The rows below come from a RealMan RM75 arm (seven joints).
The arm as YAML. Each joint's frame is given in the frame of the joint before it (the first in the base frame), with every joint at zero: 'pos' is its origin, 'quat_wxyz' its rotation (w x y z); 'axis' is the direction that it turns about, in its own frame. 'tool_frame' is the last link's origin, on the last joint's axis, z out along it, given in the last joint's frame.
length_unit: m
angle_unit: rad
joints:
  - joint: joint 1
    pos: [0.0, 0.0, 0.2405]
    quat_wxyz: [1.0, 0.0, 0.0, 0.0]
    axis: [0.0, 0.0, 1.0]
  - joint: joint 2
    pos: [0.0, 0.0, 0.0]
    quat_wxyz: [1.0, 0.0, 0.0, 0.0]
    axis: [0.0, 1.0, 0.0]
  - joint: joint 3
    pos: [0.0, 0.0, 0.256]
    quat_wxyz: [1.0, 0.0, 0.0, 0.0]
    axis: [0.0, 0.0, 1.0]
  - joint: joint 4
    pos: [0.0, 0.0, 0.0]
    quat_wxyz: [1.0, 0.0, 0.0, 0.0]
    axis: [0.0, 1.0, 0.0]
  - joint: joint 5
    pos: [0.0, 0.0, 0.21]
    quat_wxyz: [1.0, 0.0, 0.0, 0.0]
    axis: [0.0, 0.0, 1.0]
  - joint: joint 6
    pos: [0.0, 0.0, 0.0]
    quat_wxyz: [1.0, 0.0, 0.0, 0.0]
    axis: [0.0, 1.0, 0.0]
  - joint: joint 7
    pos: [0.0, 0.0, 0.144]
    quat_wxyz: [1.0, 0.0, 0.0, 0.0]
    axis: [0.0, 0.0, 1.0]
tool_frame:
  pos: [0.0, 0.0, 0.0]
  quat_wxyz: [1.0, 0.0, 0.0, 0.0]
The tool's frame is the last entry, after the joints.
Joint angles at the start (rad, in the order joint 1, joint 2, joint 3, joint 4, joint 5, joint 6, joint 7): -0.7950 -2.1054 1.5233 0.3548 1.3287 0.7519 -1.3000
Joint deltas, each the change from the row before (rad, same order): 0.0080 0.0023 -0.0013 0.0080 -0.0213 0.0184 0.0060; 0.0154 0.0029 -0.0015 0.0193 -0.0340 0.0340 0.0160; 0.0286 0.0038 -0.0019 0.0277 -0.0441 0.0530 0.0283; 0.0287 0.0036 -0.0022 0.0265 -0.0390 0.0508 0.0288; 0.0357 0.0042 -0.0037 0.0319 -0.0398 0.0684 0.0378; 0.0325 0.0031 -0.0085 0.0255 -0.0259 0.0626 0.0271; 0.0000 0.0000 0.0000 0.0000 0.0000 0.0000 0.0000; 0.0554 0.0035 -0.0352 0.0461 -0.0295 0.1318 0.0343; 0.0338 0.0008 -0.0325 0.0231 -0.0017 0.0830 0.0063; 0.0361 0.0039 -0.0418 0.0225 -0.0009 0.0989 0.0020; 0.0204 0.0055 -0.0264 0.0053 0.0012 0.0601 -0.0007; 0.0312 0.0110 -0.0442 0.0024 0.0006 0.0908 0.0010; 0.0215 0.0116 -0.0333 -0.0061 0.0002 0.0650 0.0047; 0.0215 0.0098 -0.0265 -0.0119 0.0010 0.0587 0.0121; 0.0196 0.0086 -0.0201 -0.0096 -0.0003 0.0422 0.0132
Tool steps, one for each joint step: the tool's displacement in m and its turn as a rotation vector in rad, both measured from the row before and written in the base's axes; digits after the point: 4 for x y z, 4 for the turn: 0.0018 -0.0007 0.0020 0.0000 -0.0263 -0.0014; 0.0043 -0.0015 0.0035 0.0005 -0.0439 -0.0142; 0.0038 -0.0042 0.0052 0.0000 -0.0590 -0.0249; 0.0030 -0.0044 0.0056 0.0033 -0.0533 -0.0274; 0.0033 -0.0067 0.0073 0.0037 -0.0611 -0.0435; 0.0014 -0.0068 0.0069 0.0029 -0.0522 -0.0346; 0.0000 0.0000 0.0000 0.0000 0.0000 0.0000; 0.0039 -0.0130 0.0158 0.0049 -0.1050 -0.0686; -0.0003 -0.0089 0.0102 -0.0016 -0.0599 -0.0325; -0.0017 -0.0101 0.0138 0.0000 -0.0672 -0.0364; -0.0035 -0.0063 0.0087 -0.0019 -0.0353 -0.0167; -0.0076 -0.0098 0.0145 0.0034 -0.0510 -0.0209; -0.0076 -0.0073 0.0111 0.0066 -0.0317 -0.0120; -0.0082 -0.0084 0.0085 0.0067 -0.0249 -0.0102; -0.0075 -0.0069 0.0068 0.0110 -0.0164 -0.0043
